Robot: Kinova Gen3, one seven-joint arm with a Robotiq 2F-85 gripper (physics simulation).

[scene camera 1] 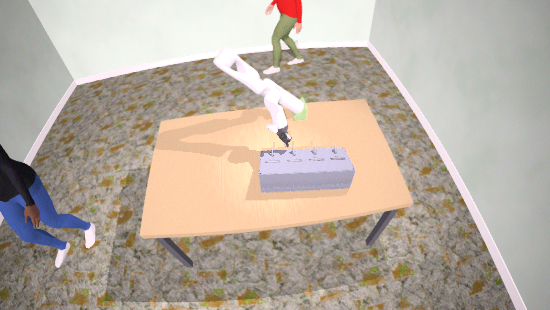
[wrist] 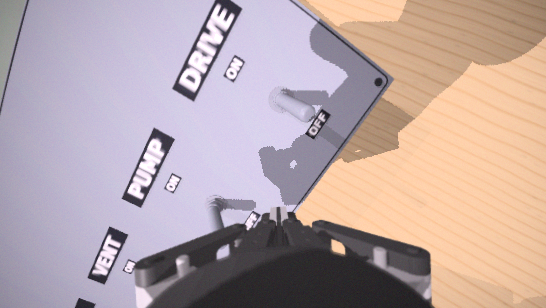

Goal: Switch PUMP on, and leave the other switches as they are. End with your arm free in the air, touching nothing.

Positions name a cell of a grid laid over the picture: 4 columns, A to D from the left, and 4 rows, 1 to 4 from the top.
Scene:
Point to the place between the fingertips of my gripper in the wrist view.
C3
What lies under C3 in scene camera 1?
A grey switch box.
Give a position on a grey switch box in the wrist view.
At A2

